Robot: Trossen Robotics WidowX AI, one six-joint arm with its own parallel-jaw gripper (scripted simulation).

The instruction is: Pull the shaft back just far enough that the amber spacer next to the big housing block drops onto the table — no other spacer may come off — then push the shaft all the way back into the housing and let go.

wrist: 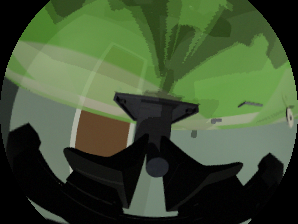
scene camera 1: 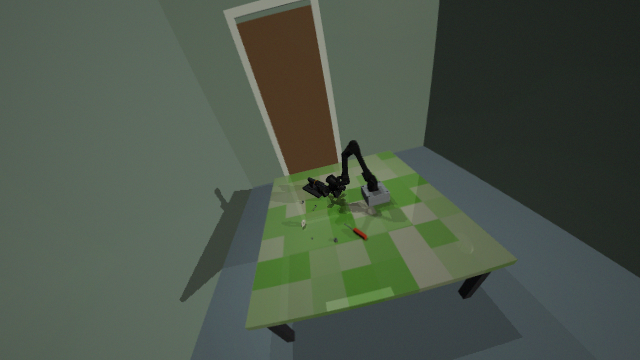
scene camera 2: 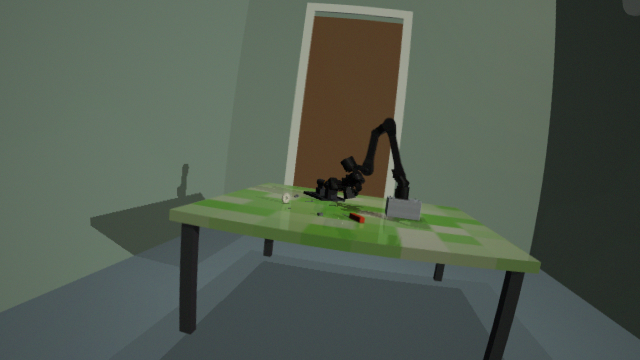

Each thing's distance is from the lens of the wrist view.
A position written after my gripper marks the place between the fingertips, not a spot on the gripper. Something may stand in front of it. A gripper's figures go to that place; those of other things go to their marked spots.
my gripper (wrist: 154, 138): 0.10 m
dark fixture (wrist: 155, 115): 0.15 m
